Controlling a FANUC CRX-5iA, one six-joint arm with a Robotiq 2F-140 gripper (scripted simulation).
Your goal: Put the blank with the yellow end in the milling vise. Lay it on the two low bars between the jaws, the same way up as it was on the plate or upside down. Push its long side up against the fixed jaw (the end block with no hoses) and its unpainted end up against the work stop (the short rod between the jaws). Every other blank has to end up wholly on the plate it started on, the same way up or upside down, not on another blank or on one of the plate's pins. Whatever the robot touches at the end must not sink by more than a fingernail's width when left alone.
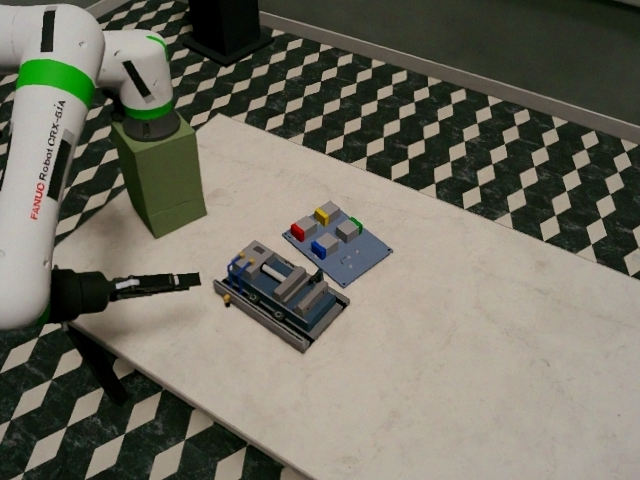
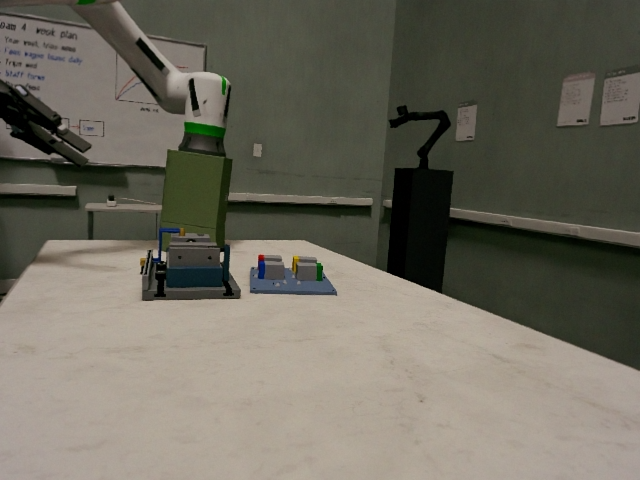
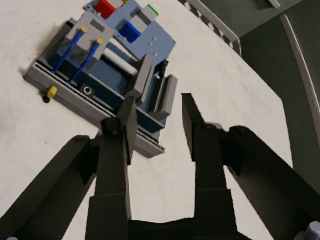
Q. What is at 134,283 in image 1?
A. My gripper.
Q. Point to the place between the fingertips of my gripper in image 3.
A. At 159,110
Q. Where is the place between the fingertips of my gripper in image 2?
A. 85,156
